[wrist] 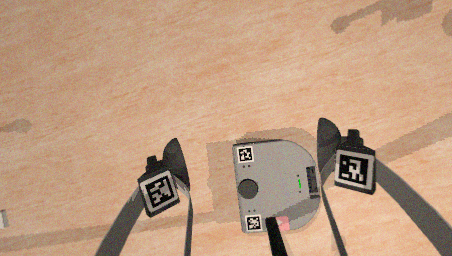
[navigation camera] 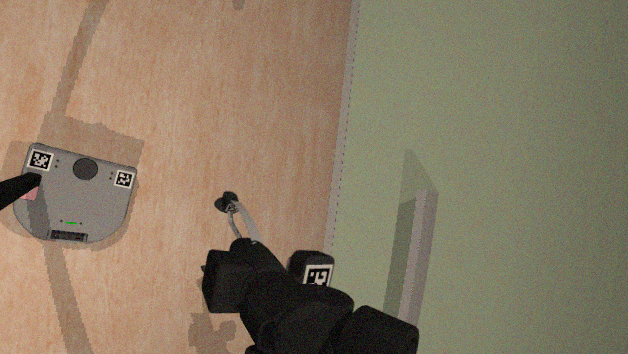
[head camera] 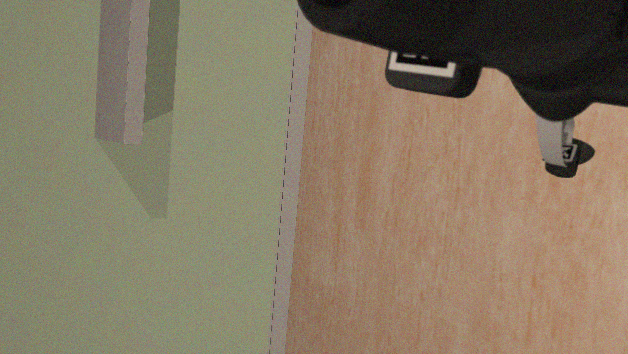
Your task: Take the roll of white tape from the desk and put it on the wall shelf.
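A pale grey board [head camera: 136, 75] [navigation camera: 423, 240] juts from the green wall and casts a shadow; it looks like the wall shelf, and only part of it shows. My gripper [head camera: 569, 156] [navigation camera: 228, 201] [wrist: 248, 147] points down over the wood floor, to the side of the board. In the wrist view its two fingers stand wide apart with nothing held between them. The roll of white tape and the desk do not show in the current views.
The robot's grey base [navigation camera: 82, 200] [wrist: 275, 172] stands on the wood floor [head camera: 425, 250], seen far below the fingers. The green wall [head camera: 225, 175] [navigation camera: 500, 150] meets the floor at a pale baseboard [head camera: 295, 150] [navigation camera: 343, 130]. A small pale object [wrist: 2, 219] shows at the wrist view's left edge.
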